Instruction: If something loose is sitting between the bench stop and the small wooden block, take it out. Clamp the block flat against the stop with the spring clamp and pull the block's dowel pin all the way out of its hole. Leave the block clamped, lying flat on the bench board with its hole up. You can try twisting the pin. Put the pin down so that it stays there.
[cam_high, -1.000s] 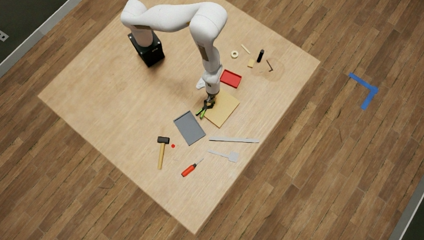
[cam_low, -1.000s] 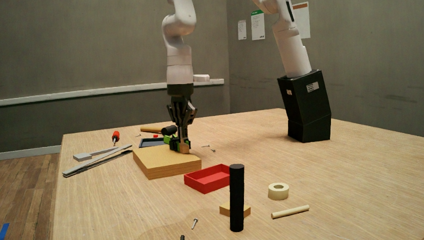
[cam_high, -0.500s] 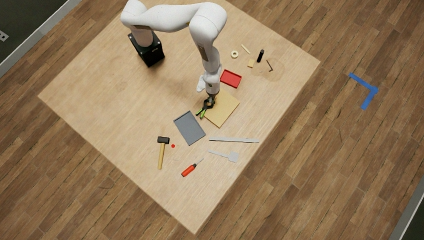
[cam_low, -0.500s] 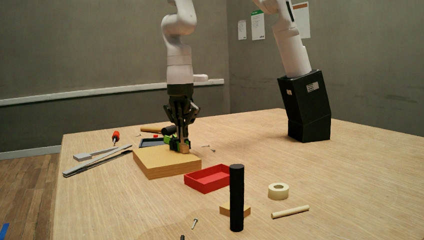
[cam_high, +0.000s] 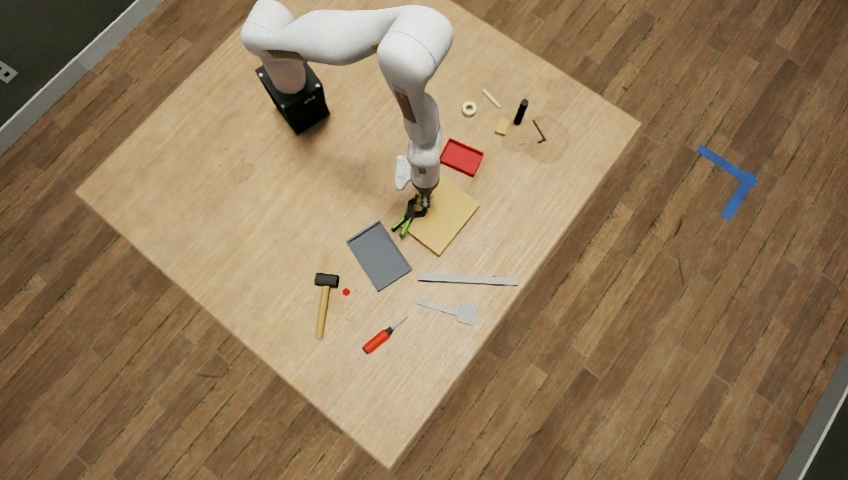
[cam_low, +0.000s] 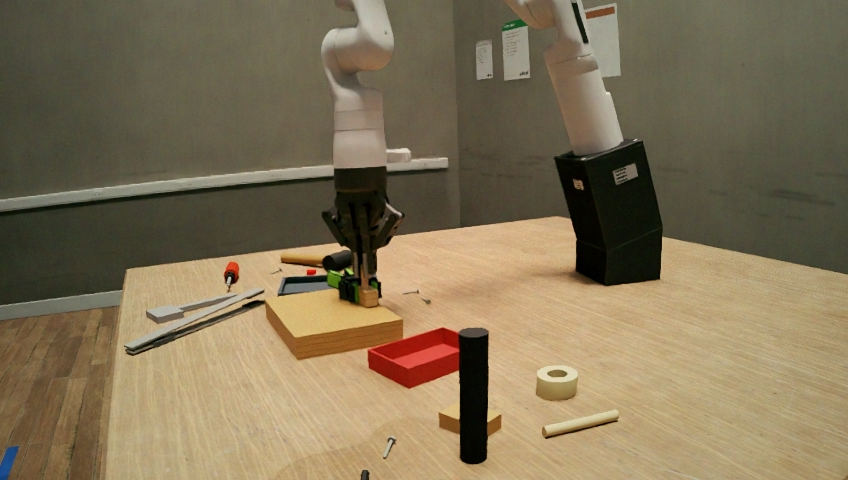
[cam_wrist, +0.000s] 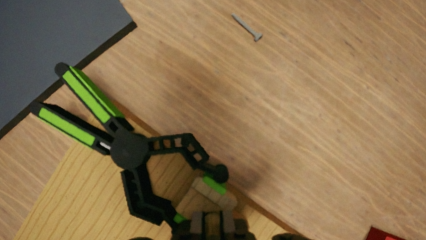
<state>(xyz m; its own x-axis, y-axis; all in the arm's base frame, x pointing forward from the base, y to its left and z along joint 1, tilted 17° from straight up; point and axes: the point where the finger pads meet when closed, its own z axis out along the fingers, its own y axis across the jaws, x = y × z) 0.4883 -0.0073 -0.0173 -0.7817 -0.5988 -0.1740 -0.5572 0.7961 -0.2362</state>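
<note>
Right now my hand is 20 mm above the dowel pin. Also, from my hand: wooden block 50 mm below; tan bench board 60 mm ahead, 10 mm to the right, 70 mm below; red tray 180 mm to the left, 80 mm below.
</note>
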